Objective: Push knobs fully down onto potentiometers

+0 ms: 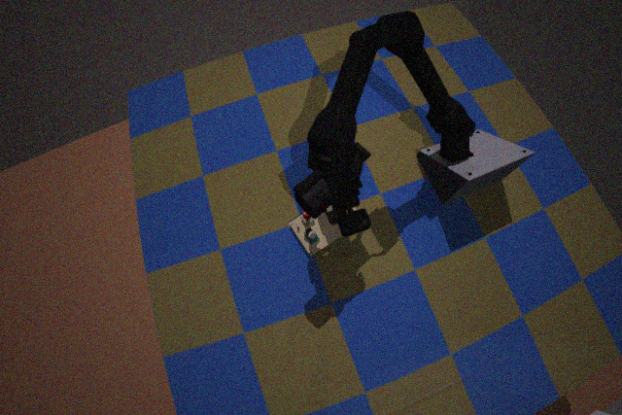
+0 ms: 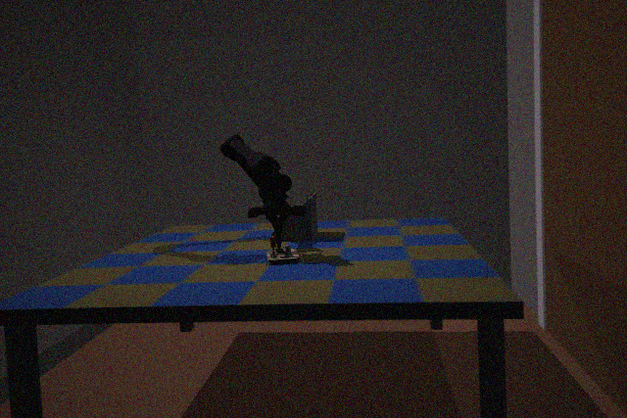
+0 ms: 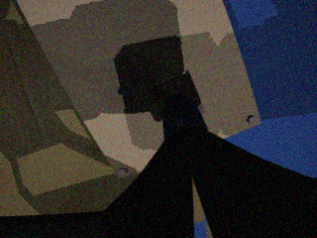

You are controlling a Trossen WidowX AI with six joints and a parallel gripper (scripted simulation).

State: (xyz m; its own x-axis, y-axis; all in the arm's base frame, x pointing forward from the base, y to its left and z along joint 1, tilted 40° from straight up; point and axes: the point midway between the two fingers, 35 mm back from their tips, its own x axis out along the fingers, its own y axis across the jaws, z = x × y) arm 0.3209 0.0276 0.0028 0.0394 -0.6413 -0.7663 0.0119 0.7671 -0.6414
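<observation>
Now: the blue knob 1 cm below my gripper tip. Also, from my gripper tip: red knob: 8 cm ahead.
</observation>
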